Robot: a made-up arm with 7 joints.
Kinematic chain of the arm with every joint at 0, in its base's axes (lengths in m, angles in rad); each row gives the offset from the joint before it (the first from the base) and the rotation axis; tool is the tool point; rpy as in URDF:
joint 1: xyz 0 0 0.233 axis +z
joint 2: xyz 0 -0.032 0.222 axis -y
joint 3: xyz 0 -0.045 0.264 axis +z
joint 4: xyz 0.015 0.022 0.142 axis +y
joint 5: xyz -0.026 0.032 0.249 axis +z
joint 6: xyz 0 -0.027 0.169 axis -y
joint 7: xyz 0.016 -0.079 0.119 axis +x
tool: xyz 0 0 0 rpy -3.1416 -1.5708 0
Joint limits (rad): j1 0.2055..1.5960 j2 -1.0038..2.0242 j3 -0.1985..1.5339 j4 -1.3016..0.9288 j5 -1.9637..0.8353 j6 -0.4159..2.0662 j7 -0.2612..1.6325
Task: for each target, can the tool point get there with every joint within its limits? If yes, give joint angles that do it. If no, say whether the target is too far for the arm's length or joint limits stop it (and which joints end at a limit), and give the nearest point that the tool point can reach.
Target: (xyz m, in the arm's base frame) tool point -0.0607 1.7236 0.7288
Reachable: no: too far | nearest point 0.0092 0.9088 0.6868 | short by 0.819 m
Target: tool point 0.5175 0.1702 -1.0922
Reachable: no: too far | nearest point 0.2399 -0.1736 -0.2113 | short by 0.986 m
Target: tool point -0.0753 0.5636 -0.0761
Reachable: no: joint limits stop it (at a limit: joint 1, joint 2, joint 3, joint 4) | nearest point -0.2277 0.1464 -0.0929 | short by 0.444 m
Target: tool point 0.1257 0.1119 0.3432
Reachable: no: joint limits stop it (at a limit: joint 1, joint 2, joint 4, joint 6) | nearest point 0.2107 -0.1293 -0.0277 | short by 0.451 m
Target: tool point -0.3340 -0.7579 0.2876
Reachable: yes | joints 0.7705 1.2733 0.5206 -0.8062 -0.5565 0.5276 0.3958
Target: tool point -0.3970 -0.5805 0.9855
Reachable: yes | joints 0.9254 0.6214 0.3951 -0.2031 -1.4137 1.2214 0.2167
